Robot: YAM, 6 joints.
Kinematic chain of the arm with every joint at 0, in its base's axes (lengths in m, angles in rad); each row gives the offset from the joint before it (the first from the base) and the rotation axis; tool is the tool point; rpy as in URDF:
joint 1: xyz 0 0 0.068 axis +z
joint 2: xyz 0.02 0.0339 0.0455 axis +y
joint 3: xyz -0.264 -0.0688 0 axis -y
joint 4: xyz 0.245 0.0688 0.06 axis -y
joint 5: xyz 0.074 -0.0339 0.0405 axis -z
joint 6: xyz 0.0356 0 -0.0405 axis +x
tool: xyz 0 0 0 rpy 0 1.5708 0
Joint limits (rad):
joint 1: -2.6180..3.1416
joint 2: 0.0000..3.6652
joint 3: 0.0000..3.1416
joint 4: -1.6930..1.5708
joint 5: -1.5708..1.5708
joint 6: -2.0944..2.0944
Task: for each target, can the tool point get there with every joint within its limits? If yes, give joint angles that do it. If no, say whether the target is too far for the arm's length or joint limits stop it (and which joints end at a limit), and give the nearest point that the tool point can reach.
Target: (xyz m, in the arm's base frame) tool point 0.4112 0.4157 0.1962
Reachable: yes | joints 0.7393 2.7036 2.1762 0.9976 -1.0070 0.3288
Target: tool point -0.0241 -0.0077 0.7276
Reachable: yes | joints 2.0921 1.5583 2.8619 0.4504 -0.7674 0.4181
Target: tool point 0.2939 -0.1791 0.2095
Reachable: yes | joints -0.5056 1.6364 0.7483 0.7447 0.4157 -1.1746
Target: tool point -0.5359 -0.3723 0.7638
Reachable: no: too far | nearest point -0.3748 -0.2604 0.5621 | short by 0.281 m
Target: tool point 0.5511 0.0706 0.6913
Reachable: no: too far | nearest point 0.4418 0.0566 0.5725 | short by 0.162 m
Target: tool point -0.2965 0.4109 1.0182
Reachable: no: too far | nearest point -0.1852 0.2567 0.6646 | short by 0.401 m
